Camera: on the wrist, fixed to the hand. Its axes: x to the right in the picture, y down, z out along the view.
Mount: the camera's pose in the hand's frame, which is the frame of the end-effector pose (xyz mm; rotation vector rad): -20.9 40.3 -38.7 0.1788 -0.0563 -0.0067
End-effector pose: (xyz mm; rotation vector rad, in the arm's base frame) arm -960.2 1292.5 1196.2 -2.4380 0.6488 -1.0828
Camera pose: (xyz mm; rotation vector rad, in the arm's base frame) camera -1012.3 1264.9 1187.1 -2.3096 0.5036 -1.0244
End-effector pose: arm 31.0 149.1 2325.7 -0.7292 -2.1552 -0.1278
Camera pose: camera 89.6 160.0 2328.8 -0.6288 -2.1893 0.0822
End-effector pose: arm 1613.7 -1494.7 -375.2 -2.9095 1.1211 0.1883
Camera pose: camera 1575.4 -1513.0 -333.2 -2.7336 1.0607 0.1598
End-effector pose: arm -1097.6 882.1 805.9 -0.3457 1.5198 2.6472
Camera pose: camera -1078.0 829.4 825.9 -0.2610 1.7171 2.4688
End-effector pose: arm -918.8 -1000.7 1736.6 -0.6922 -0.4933 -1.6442
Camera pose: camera -883.7 -1018.6 1691.8 -0.6054 -0.6751 -1.5681
